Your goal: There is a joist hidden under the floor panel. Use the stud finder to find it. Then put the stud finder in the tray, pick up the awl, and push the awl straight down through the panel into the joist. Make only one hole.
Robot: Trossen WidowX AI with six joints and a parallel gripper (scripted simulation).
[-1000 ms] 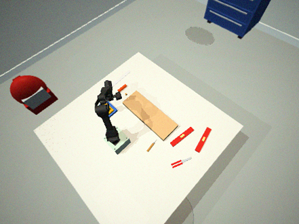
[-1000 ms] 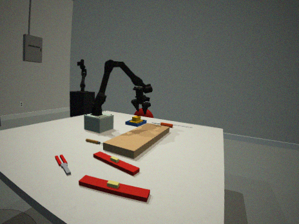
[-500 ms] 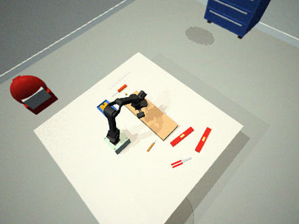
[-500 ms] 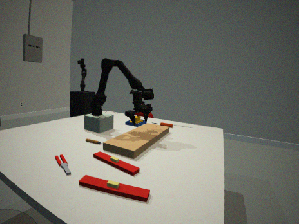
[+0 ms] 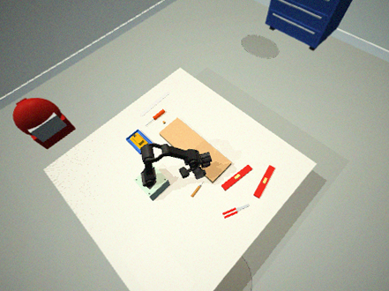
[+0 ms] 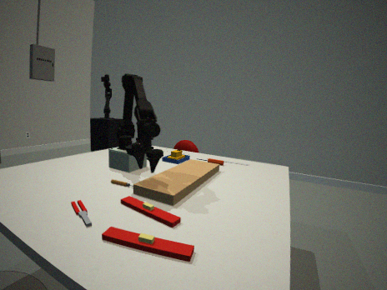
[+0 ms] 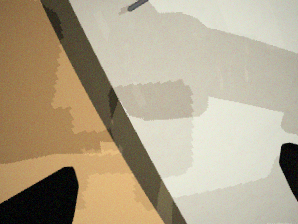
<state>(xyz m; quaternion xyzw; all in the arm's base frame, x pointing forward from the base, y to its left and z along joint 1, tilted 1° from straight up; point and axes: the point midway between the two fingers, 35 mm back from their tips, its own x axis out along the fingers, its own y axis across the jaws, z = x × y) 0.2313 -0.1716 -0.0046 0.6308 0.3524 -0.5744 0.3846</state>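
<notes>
Right now my gripper tip is 60 mm past the awl, 70 mm to the left of it and 50 mm above it. The rest, counted from my gripper tip: blue tray 40 mm behind, 480 mm to the left, 50 mm below; yellow stud finder 40 mm behind, 490 mm to the left, 10 mm below; square indicator 40 mm behind, 510 mm to the left.
</notes>
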